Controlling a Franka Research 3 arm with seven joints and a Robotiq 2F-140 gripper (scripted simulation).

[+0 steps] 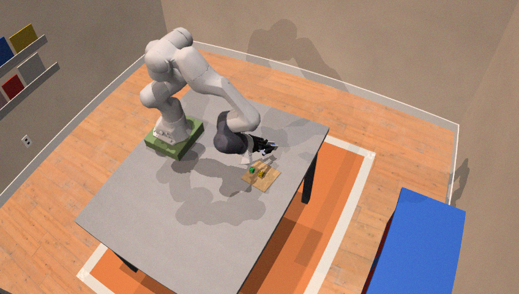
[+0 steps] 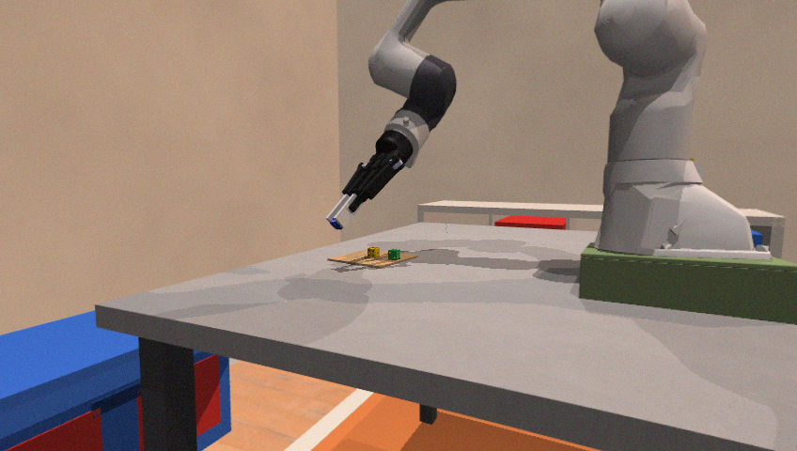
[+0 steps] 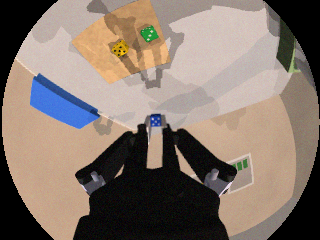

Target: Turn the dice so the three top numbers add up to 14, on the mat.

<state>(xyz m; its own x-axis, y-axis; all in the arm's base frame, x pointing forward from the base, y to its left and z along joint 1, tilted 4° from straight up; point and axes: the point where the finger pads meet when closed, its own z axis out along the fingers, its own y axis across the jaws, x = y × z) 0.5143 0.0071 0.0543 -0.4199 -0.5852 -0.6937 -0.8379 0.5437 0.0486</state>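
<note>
Now: hand 2 cm past the yellow die, 11 cm to the left of it and 10 cm above it. Round my hand: tan mat: 2 cm behind, 11 cm to the right, 11 cm below; blue die: 1 cm ahead, 2 cm to the left, 2 cm below; green die: 7 cm behind, 10 cm to the right, 10 cm below.
</note>
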